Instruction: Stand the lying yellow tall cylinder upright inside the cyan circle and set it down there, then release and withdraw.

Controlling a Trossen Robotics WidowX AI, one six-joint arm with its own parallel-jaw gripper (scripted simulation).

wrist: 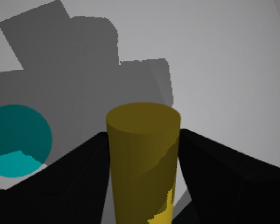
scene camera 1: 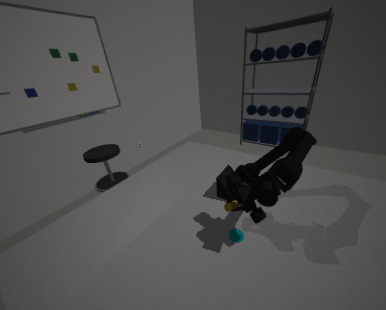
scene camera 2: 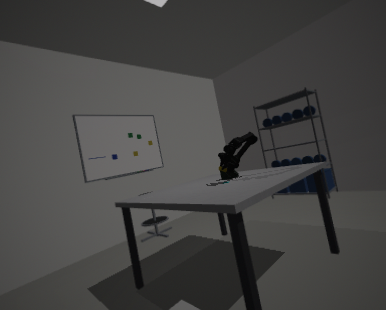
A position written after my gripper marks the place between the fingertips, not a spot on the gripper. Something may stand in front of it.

My gripper (scene camera 1: 229, 206) carries a yellow tall cylinder.
My gripper also shows in the wrist view (wrist: 143, 139).
